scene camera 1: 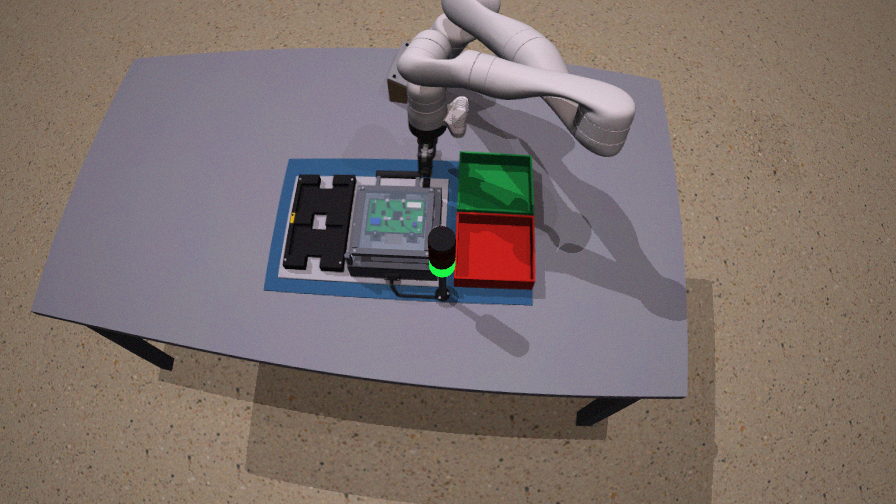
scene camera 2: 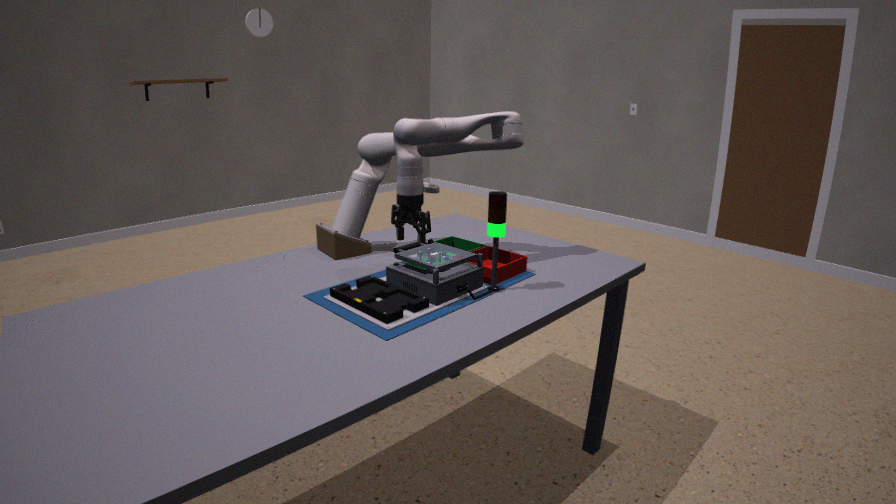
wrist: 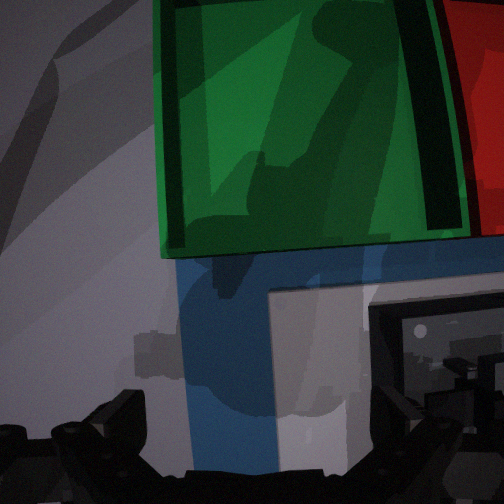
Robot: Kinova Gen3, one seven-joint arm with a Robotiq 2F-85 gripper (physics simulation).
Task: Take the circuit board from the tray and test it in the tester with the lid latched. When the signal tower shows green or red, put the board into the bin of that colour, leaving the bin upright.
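Note:
The green circuit board (scene camera 1: pixel 395 216) lies inside the grey tester (scene camera 1: pixel 394 225), under its clear-windowed lid. The black tray (scene camera 1: pixel 319 222) to the tester's left is empty. The signal tower (scene camera 1: pixel 442 250) at the tester's front right corner glows green, as scene camera 2 also shows (scene camera 2: pixel 496 228). My gripper (scene camera 1: pixel 426 170) points down at the tester's far right corner, beside the lid's handle bar (scene camera 1: pixel 397 174). In the wrist view my gripper (wrist: pixel 255 405) has its fingers spread and holds nothing. I cannot tell whether the lid is latched.
The green bin (scene camera 1: pixel 494 183) and the red bin (scene camera 1: pixel 494 249) stand upright and empty, side by side to the right of the tester. Everything sits on a blue mat (scene camera 1: pixel 401 288). In the wrist view the green bin (wrist: pixel 300 125) lies just ahead.

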